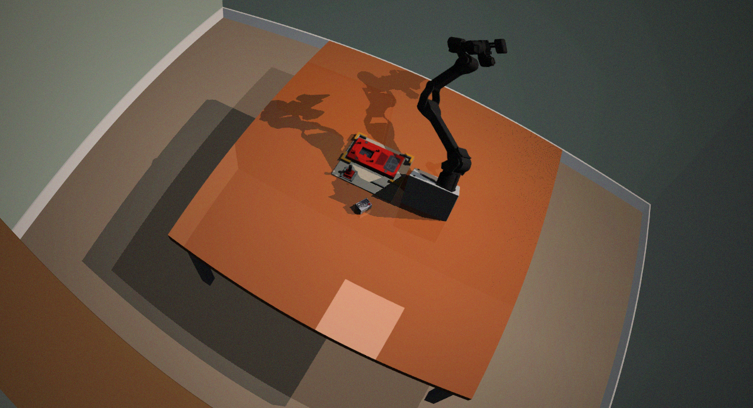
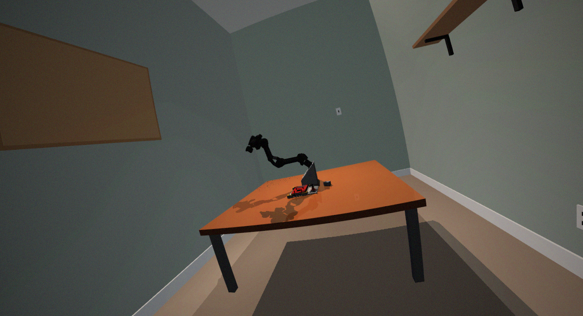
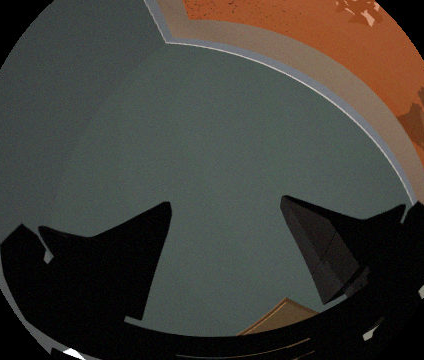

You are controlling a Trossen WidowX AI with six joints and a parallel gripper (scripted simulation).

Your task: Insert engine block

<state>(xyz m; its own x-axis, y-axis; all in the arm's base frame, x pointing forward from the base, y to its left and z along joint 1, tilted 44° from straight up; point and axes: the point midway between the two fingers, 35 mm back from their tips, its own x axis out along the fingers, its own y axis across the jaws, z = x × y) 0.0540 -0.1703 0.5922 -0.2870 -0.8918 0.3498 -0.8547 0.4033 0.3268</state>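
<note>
My gripper tip is now 140 mm short of the grey engine block, 710 mm to the right of it and 440 mm above it. From my gripper tip the other things lie so: grey base plate (210 mm ahead, 520 mm to the left, 440 mm below).
</note>
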